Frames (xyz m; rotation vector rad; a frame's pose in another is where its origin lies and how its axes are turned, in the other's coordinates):
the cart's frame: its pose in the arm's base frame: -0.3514 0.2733 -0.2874 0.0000 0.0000 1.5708
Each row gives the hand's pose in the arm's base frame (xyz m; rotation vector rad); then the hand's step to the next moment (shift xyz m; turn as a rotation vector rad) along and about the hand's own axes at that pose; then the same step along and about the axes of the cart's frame.
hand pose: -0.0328 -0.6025 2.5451 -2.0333 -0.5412 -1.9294
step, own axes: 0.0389 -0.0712 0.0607 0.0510 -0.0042 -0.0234
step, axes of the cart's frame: 0.0936 -0.0229 0.0313 -0.0031 0.0210 0.0521
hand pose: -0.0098 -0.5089 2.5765 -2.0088 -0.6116 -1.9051
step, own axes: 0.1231 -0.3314 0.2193 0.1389 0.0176 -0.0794
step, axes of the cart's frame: 0.4066 -0.0269 0.0838 -0.0413 0.0561 0.1451
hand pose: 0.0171 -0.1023 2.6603 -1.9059 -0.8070 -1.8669
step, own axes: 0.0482 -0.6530 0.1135 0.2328 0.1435 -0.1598
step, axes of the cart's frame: 0.5832 0.3145 -0.0506 -0.1740 0.0448 0.2608
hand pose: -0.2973 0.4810 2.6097 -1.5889 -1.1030 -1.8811
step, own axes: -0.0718 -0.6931 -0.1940 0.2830 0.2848 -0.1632
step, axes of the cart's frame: 0.2399 0.6250 -0.2738 -0.2514 -0.0480 0.3497
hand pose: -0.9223 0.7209 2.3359 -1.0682 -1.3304 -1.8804
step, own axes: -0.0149 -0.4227 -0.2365 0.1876 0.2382 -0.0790
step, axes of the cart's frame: -0.0869 0.4041 -0.2530 -0.1550 -0.0803 0.2602
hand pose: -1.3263 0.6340 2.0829 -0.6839 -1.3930 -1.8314
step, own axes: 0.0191 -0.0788 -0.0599 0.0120 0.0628 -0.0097
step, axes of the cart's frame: -0.0499 0.0738 -0.0472 -0.0216 -0.0434 0.0428
